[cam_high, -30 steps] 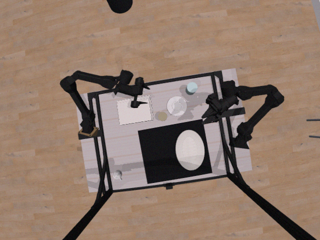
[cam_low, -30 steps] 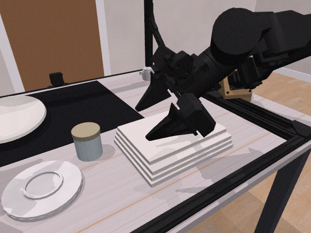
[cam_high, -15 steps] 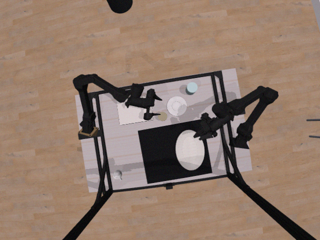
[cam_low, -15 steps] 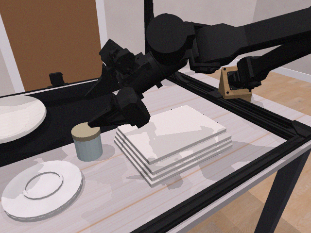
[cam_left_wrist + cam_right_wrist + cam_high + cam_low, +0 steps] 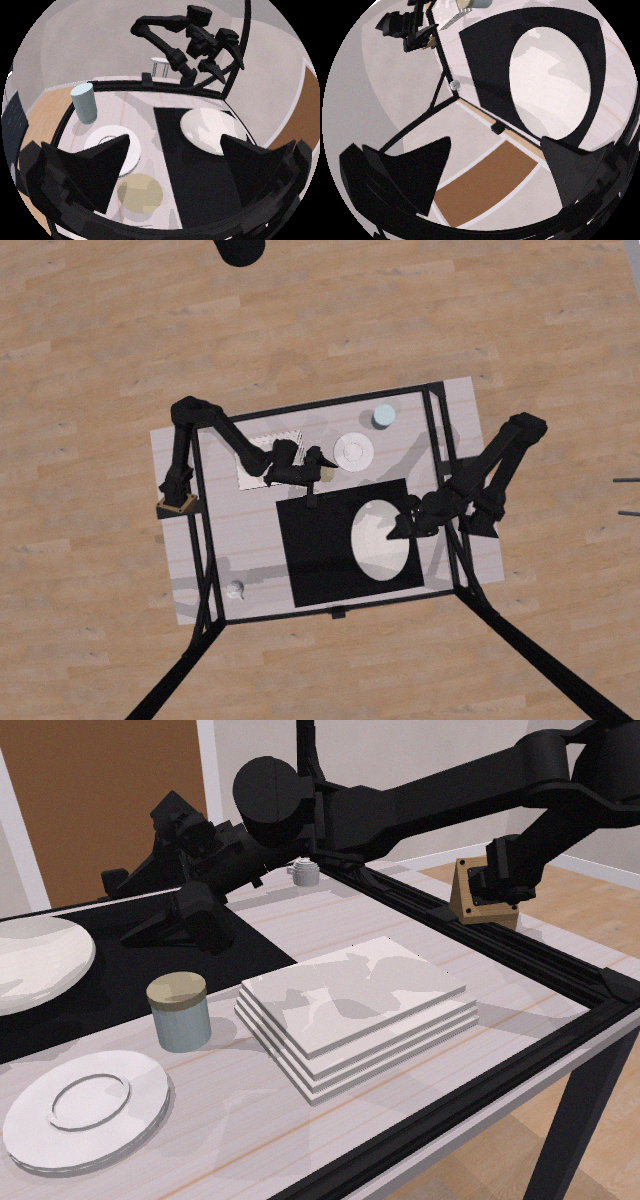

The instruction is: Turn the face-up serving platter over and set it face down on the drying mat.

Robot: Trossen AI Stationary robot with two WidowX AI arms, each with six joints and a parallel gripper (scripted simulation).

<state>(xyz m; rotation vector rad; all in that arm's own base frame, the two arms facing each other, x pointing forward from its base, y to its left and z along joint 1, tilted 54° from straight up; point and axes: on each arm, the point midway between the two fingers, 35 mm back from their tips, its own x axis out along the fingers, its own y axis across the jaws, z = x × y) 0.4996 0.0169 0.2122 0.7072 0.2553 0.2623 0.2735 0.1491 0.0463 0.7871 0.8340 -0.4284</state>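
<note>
Now: the white oval serving platter 20 cm to the right of my left hand, 19 cm behind it and 15 cm below it. The rest, counted from my left hand: white board (21 cm to the left, 14 cm below, 5 cm ahead); then tan-lidded jar (12 cm below, 3 cm ahead, 1 cm to the left); then round white plate (15 cm below, 11 cm ahead, 8 cm to the right).
The white oval serving platter lies 200 mm below my right hand, 60 mm behind it and 40 mm to the left of it. From my right hand the other things lie so: tan-lidded jar: 250 mm to the left, 170 mm below, 160 mm ahead; then round white plate: 250 mm ahead, 200 mm below, 150 mm to the left; then black drying mat: 210 mm below, 140 mm to the left, 80 mm behind.
</note>
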